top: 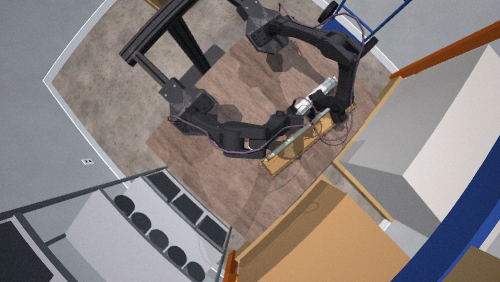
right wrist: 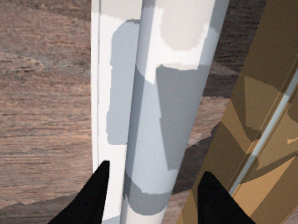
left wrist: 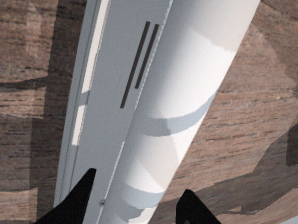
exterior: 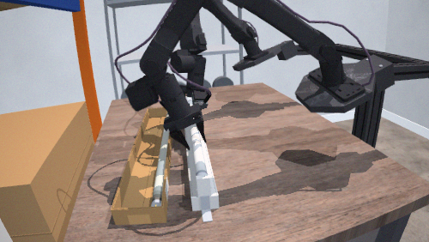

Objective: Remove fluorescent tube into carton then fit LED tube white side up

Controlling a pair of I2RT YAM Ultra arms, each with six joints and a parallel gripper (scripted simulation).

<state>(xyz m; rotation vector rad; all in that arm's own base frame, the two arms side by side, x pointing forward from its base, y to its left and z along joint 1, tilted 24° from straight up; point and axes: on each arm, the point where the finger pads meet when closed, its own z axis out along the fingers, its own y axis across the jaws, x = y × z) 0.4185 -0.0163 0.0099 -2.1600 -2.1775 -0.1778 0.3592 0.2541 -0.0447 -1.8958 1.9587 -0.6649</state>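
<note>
Right now my left hand is 20 mm past the LED tube, 120 mm to the left of it and 10 mm above it. Also, from my left hand: old fluorescent tube 80 mm ahead, 120 mm to the right, 60 mm below; then carton 120 mm ahead, 130 mm to the right, 50 mm below; then grey light fixture 20 mm behind, 120 mm to the right, 20 mm below.
The LED tube is 20 mm ahead of my right hand, 110 mm to the left of it and 10 mm below it. From my right hand the other things lie so: old fluorescent tube 110 mm ahead, 110 mm to the left, 60 mm below; then carton 150 mm ahead, 100 mm to the left, 50 mm below; then grey light fixture 20 mm ahead, 110 mm to the left, 20 mm below.
</note>
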